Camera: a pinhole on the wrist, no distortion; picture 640 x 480 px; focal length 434.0 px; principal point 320.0 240.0 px. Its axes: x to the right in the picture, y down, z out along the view. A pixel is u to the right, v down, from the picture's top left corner.
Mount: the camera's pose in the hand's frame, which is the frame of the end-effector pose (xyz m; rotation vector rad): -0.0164 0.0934 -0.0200 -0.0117 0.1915 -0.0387
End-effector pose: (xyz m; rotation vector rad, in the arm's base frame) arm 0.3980 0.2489 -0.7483 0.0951 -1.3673 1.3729
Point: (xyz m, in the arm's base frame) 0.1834 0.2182 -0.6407
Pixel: 523 208
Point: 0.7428 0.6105 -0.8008
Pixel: behind the camera
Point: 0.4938 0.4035 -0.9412
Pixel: behind the camera
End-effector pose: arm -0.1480 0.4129 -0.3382 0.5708 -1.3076 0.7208
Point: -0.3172 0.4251 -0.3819
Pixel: 49 405
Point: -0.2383 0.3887 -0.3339
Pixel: 278 48
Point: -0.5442 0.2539 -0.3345
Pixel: 180 344
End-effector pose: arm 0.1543 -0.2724 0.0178 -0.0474 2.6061 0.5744
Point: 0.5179 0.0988 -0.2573
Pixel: 96 305
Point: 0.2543 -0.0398 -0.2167
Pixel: 297 253
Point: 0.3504 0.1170 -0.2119
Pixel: 201 378
